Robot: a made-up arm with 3 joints. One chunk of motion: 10 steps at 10 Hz.
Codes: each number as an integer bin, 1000 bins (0 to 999) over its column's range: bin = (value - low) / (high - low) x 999, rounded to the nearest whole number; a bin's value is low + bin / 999 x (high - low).
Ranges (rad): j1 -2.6..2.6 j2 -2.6..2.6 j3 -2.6..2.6
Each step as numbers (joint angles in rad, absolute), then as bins.
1 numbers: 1.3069 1.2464 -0.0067
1 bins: 751 739 498
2 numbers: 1.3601 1.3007 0.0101
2 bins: 761 749 501
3 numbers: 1.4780 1.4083 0.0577
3 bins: 783 770 511
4 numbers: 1.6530 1.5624 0.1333
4 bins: 817 800 525
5 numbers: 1.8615 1.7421 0.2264
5 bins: 857 834 543
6 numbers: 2.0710 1.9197 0.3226
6 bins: 897 868 561
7 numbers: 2.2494 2.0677 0.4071
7 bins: 932 897 578
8 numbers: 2.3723 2.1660 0.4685
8 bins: 955 916 590
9 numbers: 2.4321 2.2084 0.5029
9 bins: 967 924 596
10 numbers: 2.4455 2.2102 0.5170
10 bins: 969 924 599
